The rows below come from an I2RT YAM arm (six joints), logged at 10 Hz.
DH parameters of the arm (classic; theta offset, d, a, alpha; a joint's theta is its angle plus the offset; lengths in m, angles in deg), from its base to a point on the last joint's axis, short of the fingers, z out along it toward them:
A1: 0 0.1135 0.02 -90
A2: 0 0 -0.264 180
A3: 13.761 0 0.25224 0
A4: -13.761 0 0.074 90
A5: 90 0 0 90
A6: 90 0.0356 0 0
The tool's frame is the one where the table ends.
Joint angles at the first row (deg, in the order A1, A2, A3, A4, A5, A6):
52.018, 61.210, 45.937, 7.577, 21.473, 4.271
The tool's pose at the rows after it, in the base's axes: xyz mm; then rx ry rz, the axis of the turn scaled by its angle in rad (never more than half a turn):
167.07 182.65 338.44 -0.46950 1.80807 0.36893
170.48 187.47 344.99 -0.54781 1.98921 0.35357
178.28 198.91 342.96 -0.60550 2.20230 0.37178
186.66 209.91 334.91 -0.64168 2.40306 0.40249
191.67 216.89 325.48 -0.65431 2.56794 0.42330
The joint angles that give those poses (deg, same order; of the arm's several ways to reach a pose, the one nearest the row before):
50.331, 61.367, 53.272, -9.039, 19.711, 6.603
49.965, 65.253, 61.341, -24.460, 16.206, 9.463
49.570, 71.537, 69.053, -37.682, 10.866, 13.764
48.972, 77.590, 74.750, -47.446, 4.869, 17.311
48.543, 81.995, 78.207, -54.395, 0.085, 19.929

